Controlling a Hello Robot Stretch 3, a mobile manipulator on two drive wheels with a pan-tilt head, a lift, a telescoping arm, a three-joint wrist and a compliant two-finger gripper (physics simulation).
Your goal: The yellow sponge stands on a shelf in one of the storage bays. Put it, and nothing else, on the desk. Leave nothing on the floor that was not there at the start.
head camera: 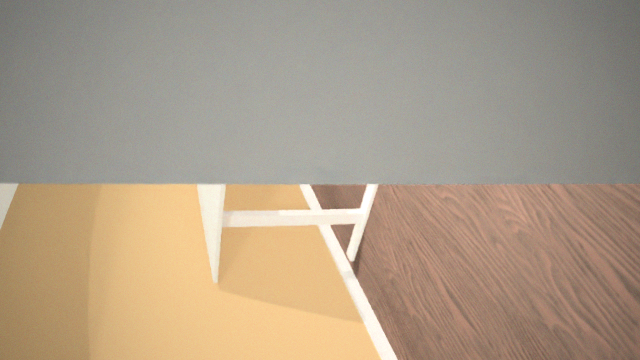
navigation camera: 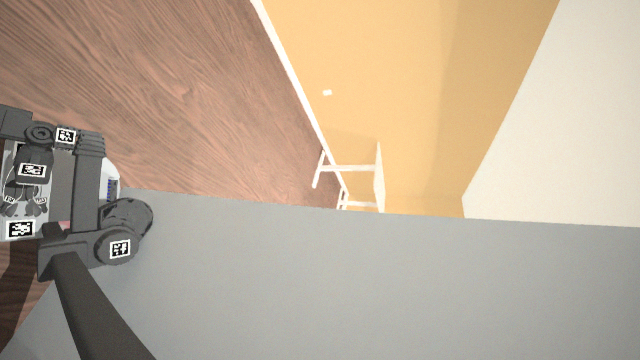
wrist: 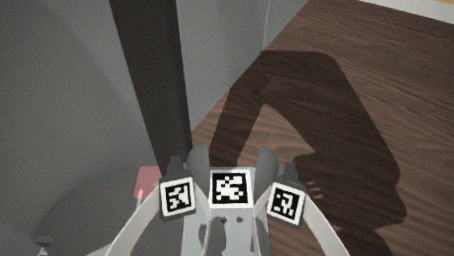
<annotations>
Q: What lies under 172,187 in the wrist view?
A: My gripper.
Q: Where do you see a white desk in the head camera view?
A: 211,196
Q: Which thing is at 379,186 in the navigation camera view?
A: A white desk.
</annotations>
